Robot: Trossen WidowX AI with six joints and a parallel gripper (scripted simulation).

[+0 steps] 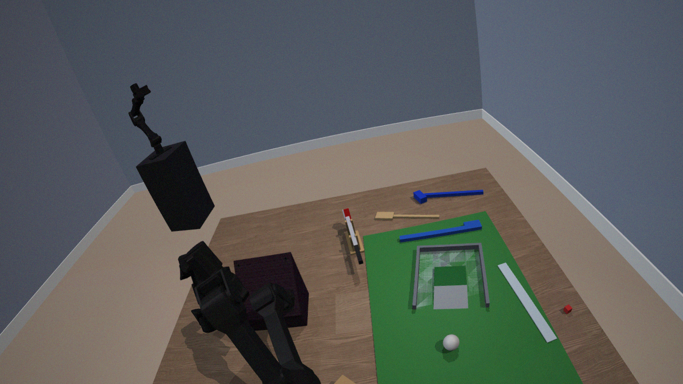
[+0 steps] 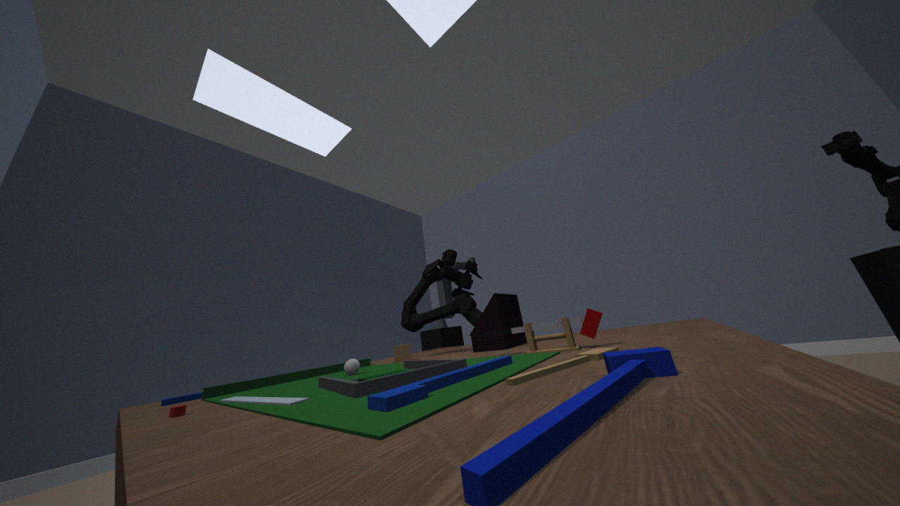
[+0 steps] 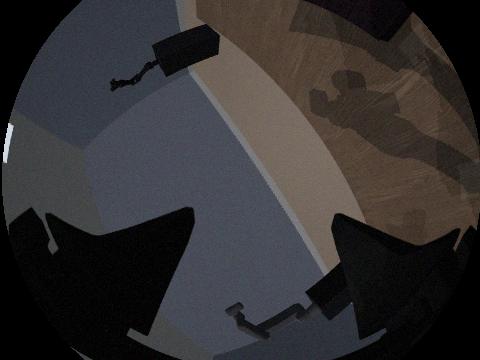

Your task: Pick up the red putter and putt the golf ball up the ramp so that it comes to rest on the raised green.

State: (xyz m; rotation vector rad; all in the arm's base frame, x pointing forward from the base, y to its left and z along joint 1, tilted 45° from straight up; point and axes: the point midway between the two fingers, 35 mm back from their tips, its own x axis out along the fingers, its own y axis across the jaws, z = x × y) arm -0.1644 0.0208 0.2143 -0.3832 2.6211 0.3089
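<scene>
Now: the red putter 44 cm to the left of my gripper tip, 34 cm ahead of it and 21 cm below it. Round my gripper tip: white strip: 86 cm ahead, 27 cm below, 12 cm to the left; wooden rack: 46 cm to the left, 34 cm ahead, 24 cm below; white golf ball: 63 cm ahead, 25 cm below.
</scene>
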